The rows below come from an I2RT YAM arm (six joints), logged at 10 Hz.
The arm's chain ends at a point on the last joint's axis. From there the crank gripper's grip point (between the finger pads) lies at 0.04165 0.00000 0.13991 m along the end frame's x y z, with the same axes.
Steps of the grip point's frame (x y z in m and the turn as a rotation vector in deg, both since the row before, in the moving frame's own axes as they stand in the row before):
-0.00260, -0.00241, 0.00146, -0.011, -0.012, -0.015
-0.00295, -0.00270, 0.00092, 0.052, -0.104, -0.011
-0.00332, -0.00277, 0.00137, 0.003, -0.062, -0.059
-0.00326, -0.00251, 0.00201, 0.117, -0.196, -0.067
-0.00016, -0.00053, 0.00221, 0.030, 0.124, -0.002
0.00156, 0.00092, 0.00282, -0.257, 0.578, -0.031
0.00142, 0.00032, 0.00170, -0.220, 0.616, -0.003
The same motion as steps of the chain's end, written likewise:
-0.00257, -0.00243, 0.00145, -0.011, -0.012, -0.015
-0.00270, -0.00257, 0.00084, 0.052, -0.104, -0.011
-0.00317, -0.00272, 0.00133, 0.003, -0.062, -0.059
-0.00278, -0.00218, 0.00187, 0.117, -0.196, -0.067
-0.00046, -0.00046, 0.00230, 0.030, 0.124, -0.002
0.00015, 0.00032, 0.00325, -0.257, 0.578, -0.031
-0.00008, -0.00021, 0.00216, -0.220, 0.616, -0.003

